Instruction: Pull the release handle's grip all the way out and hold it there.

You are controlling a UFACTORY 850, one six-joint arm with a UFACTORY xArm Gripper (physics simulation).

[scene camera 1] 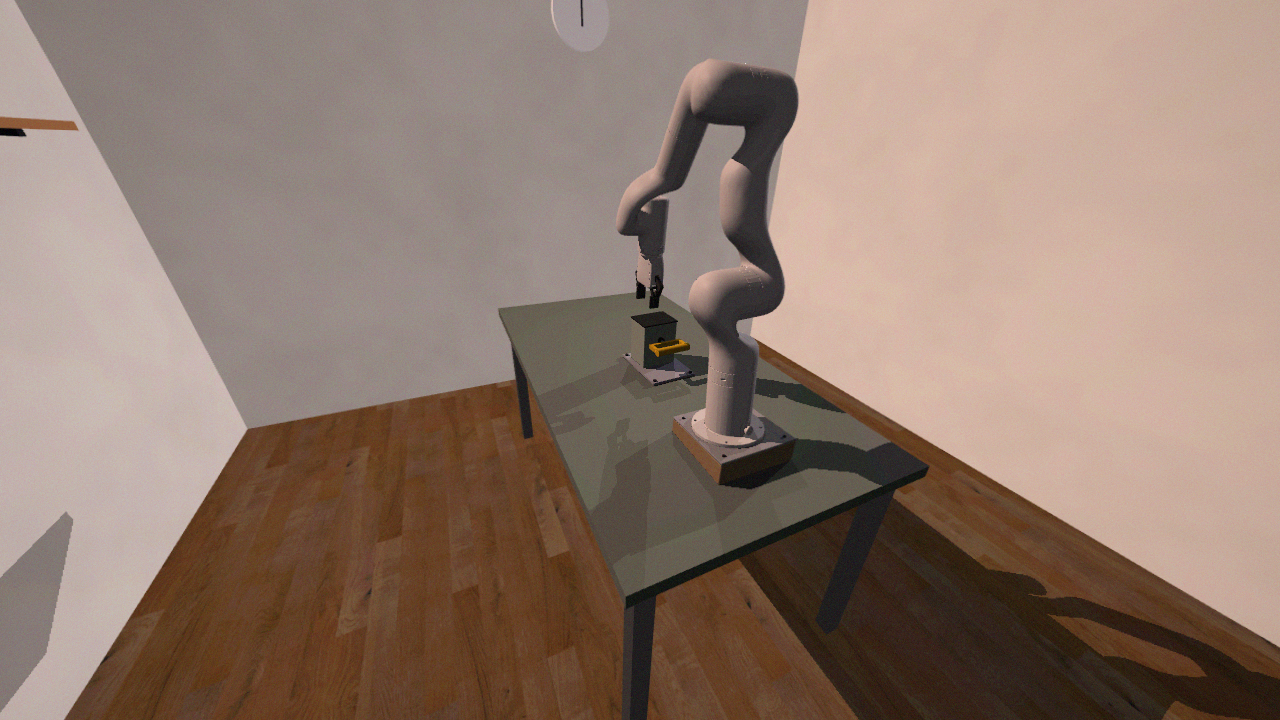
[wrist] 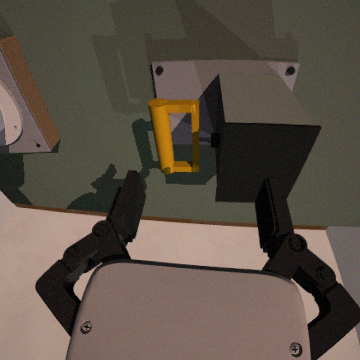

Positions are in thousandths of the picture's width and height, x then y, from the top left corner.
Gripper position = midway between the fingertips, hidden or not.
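Labels:
My gripper: in scene camera 1 (505,422), in the wrist view (554,515).

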